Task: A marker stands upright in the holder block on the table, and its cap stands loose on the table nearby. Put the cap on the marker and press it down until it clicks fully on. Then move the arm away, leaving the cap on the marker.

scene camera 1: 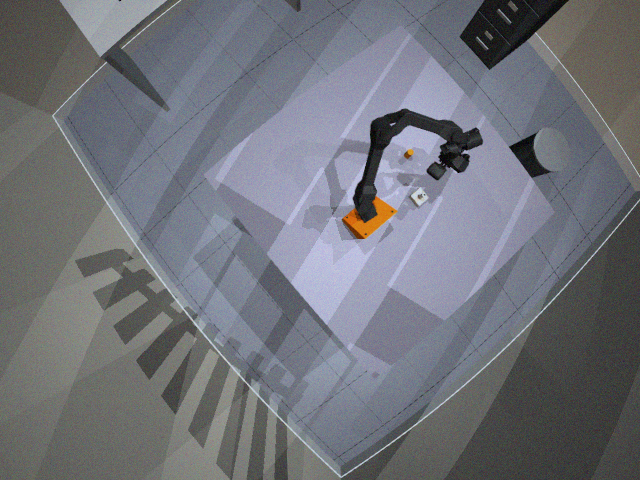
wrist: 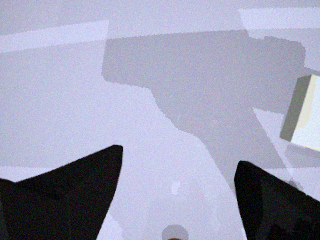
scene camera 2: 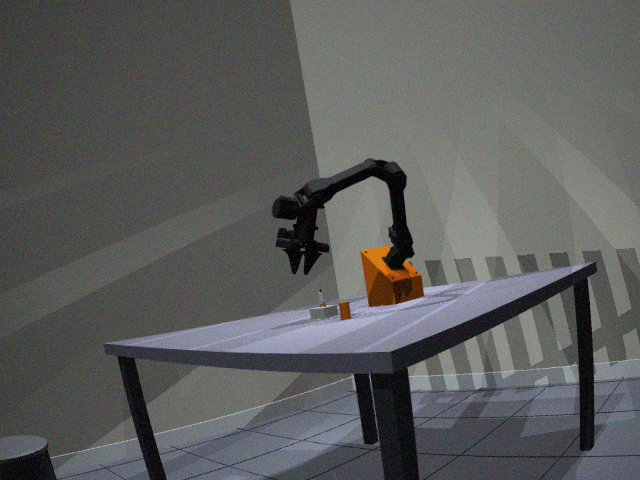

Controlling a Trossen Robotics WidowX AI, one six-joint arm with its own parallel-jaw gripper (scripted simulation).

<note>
I see my gripper (scene camera 2: 299, 274).
My gripper also shows in the wrist view (wrist: 180, 163).
</note>
